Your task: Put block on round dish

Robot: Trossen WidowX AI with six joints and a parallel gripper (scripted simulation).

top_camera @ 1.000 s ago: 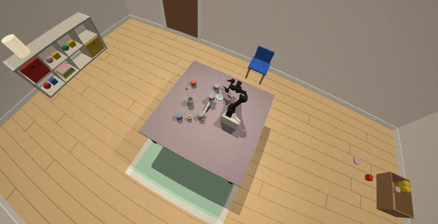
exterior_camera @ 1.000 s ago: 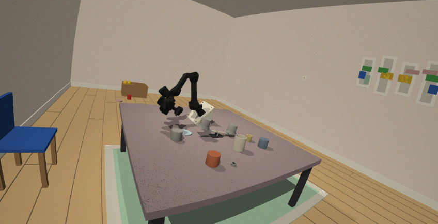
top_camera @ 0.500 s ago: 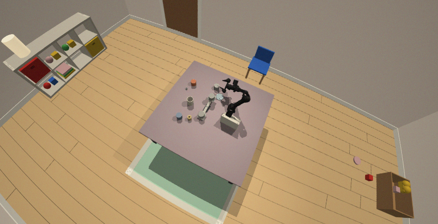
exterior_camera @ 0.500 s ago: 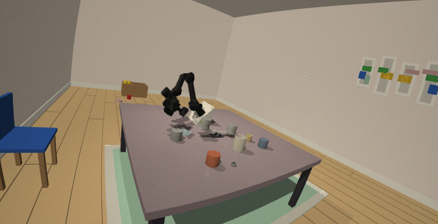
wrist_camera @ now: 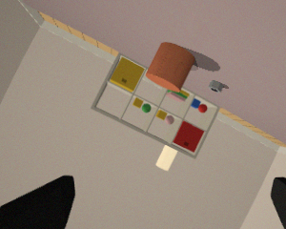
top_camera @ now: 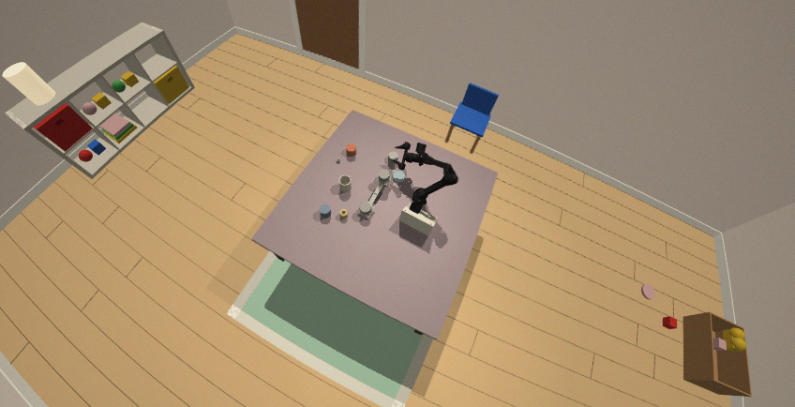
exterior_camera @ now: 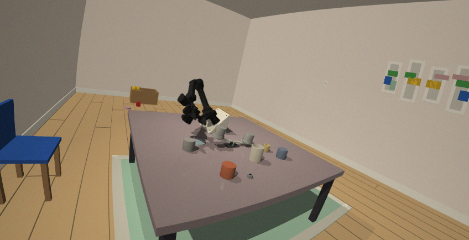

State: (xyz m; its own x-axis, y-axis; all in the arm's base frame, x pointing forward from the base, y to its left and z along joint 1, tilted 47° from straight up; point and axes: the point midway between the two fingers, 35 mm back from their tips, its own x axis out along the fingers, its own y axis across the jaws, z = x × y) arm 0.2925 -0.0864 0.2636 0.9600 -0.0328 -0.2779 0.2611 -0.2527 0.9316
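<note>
My gripper tip is 6 cm past the grey block, 40 cm to the right of it and 13 cm above it. Round my gripper tip: pale blue round dish: 9 cm behind, 3 cm to the left, 16 cm below; balance: 4 cm behind, 27 cm to the left, 13 cm below; orange cup: 30 cm ahead, 7 cm to the left, 13 cm below.
</note>
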